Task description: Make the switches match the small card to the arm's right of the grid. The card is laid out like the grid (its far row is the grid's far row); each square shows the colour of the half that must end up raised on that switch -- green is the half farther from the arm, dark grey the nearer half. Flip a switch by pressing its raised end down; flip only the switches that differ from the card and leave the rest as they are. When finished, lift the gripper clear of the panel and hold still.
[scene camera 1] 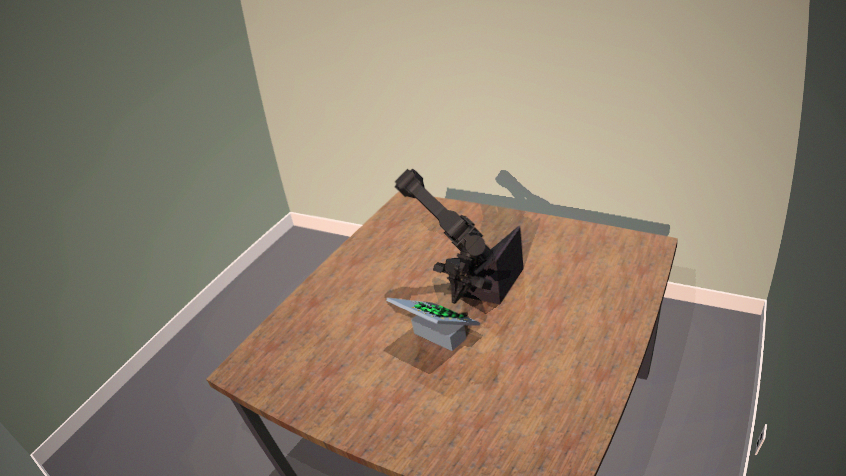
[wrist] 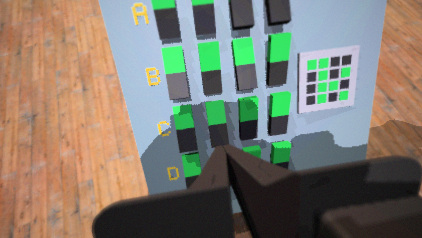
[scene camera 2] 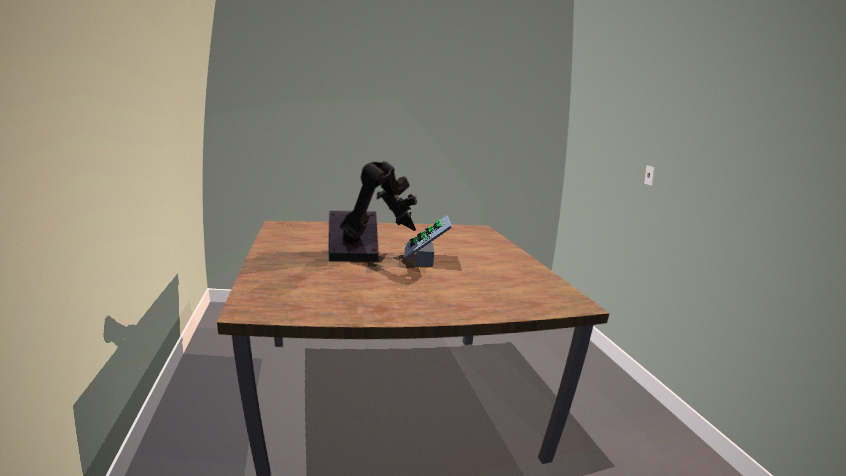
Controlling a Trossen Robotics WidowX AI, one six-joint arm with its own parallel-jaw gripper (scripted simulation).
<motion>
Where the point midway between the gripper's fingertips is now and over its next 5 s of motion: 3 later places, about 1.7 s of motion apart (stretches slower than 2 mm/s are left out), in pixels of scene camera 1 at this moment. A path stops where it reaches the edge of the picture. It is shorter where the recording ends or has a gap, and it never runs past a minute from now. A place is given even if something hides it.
The gripper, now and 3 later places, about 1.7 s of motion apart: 453, 303; 450, 311; 442, 287; 434, 305
</motion>
